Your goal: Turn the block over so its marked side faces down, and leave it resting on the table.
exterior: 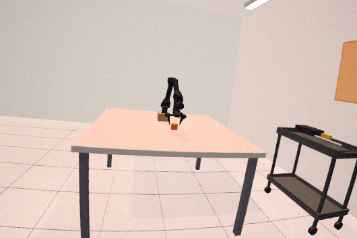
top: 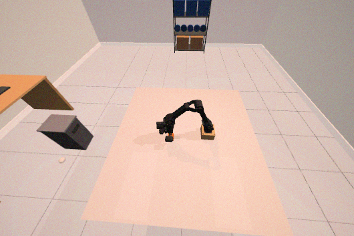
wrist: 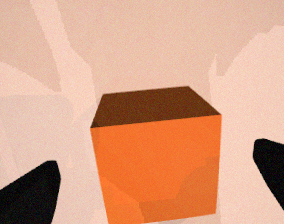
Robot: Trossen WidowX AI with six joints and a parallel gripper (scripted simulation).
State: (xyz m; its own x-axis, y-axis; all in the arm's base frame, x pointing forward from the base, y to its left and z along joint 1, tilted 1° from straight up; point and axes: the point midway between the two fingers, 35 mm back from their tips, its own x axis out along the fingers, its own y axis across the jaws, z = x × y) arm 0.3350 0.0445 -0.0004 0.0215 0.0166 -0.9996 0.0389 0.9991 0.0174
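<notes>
The orange block lies 20 mm below my gripper tip and 20 mm behind it.
</notes>
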